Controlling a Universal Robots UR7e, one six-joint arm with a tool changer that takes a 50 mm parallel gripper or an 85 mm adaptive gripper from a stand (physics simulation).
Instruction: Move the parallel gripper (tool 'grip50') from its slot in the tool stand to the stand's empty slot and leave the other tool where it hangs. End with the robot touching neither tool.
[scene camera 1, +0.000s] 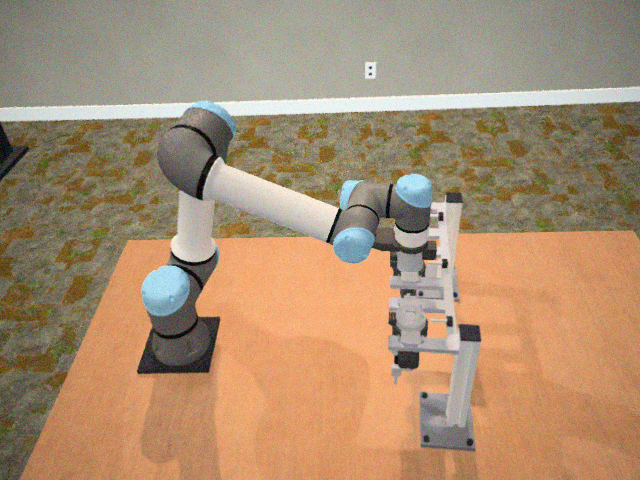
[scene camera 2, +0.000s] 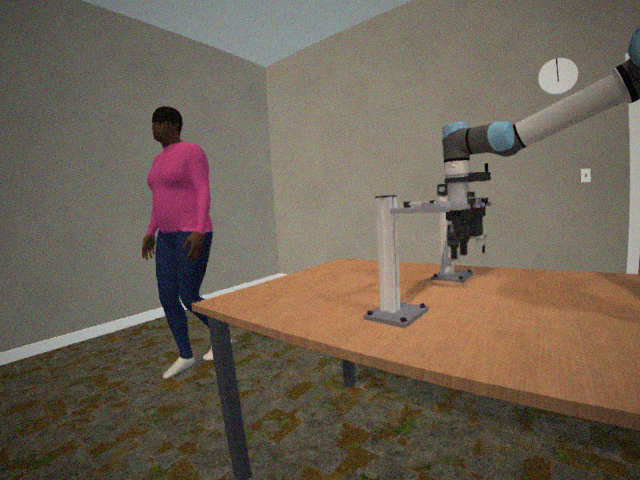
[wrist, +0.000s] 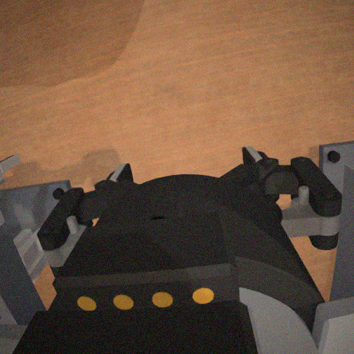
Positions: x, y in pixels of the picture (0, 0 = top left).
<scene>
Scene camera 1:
parallel gripper: 410, 322
tool stand: 446, 422
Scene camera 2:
black adaptive gripper: 459, 231
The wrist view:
black adaptive gripper: 183, 239
</scene>
